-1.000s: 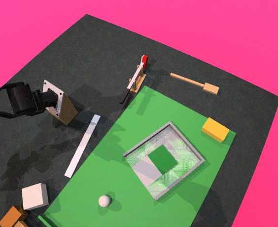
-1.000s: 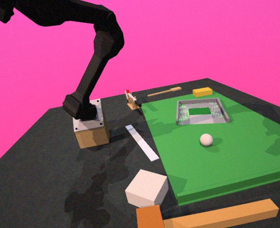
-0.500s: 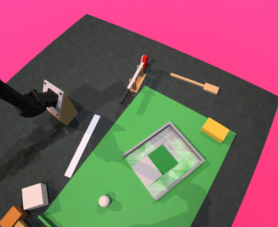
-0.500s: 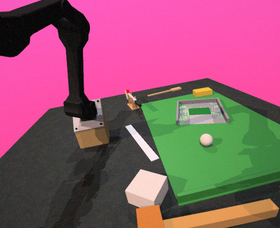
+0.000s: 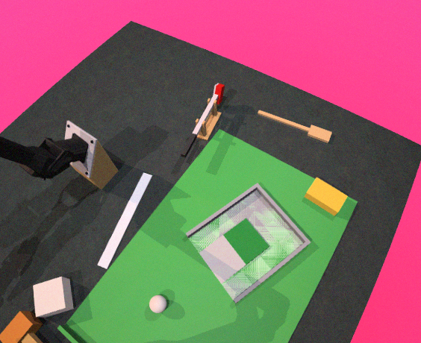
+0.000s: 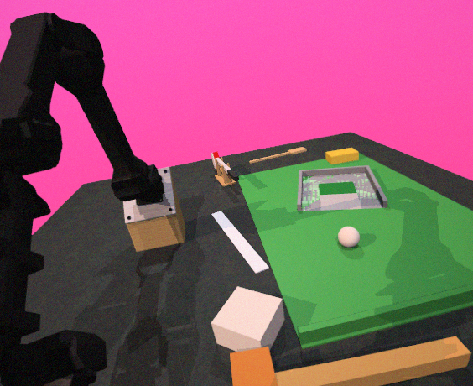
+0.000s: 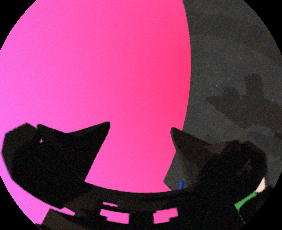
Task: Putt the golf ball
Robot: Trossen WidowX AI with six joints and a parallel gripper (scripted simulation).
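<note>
The white golf ball lies 370 mm ahead of my gripper tip, 450 mm to the left of it and 190 mm below it. Also, from my gripper tip: wooden stand 130 mm ahead, 960 mm to the left, 180 mm below; white strip 130 mm ahead, 560 mm to the left, 220 mm below; white cube 140 mm ahead, 280 mm to the left, 190 mm below.
</note>
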